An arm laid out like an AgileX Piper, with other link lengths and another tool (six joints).
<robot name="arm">
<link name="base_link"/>
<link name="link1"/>
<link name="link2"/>
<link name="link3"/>
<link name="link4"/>
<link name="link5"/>
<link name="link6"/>
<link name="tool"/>
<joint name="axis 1" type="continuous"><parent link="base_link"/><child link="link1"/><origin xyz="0 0 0.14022" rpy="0 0 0"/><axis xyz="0 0 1"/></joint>
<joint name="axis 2" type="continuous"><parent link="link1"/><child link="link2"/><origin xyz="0 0 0" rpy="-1.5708 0 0"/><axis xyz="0 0 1"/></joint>
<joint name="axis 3" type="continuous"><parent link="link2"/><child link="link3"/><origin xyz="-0.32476 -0.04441 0" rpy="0 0 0"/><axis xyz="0 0 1"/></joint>
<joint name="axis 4" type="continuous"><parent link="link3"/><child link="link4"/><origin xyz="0.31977 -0.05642 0" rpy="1.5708 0 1.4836"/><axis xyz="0 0 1"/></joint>
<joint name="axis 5" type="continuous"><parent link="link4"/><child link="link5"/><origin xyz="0 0 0" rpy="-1.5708 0 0"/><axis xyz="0 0 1"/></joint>
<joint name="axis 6" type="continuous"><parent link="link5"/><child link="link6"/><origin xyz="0 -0.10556 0" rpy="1.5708 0 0"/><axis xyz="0 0 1"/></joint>
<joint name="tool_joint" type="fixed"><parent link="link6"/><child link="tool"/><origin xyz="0.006 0.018 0.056" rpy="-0.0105 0 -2.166"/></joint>
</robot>
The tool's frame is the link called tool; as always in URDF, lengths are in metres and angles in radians. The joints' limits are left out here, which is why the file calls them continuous.
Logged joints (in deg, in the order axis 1, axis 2, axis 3, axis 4, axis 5, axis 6), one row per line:
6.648 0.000 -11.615 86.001 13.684 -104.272
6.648 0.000 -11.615 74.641 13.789 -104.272
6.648 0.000 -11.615 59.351 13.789 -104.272
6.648 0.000 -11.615 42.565 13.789 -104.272
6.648 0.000 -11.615 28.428 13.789 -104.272
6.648 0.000 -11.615 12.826 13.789 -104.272
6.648 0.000 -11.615 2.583 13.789 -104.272
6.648 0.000 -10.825 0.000 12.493 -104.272
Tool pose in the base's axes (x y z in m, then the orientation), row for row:
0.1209 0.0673 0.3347 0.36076 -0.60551 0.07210 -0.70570
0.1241 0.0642 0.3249 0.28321 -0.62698 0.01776 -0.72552
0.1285 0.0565 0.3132 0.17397 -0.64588 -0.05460 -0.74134
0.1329 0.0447 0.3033 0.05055 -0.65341 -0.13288 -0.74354
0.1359 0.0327 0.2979 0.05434 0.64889 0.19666 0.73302
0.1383 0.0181 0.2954 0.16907 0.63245 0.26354 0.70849
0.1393 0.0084 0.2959 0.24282 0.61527 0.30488 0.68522
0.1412 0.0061 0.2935 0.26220 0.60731 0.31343 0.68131
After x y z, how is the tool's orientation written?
As a quaternion, w x y z.
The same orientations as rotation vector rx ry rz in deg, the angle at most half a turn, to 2 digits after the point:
-89.40 10.65 -104.20
-96.16 2.72 -111.28
-104.92 -8.87 -120.42
-113.97 -23.18 -129.69
112.92 34.22 127.57
103.01 42.92 115.40
96.34 47.74 107.29
94.15 48.59 105.62

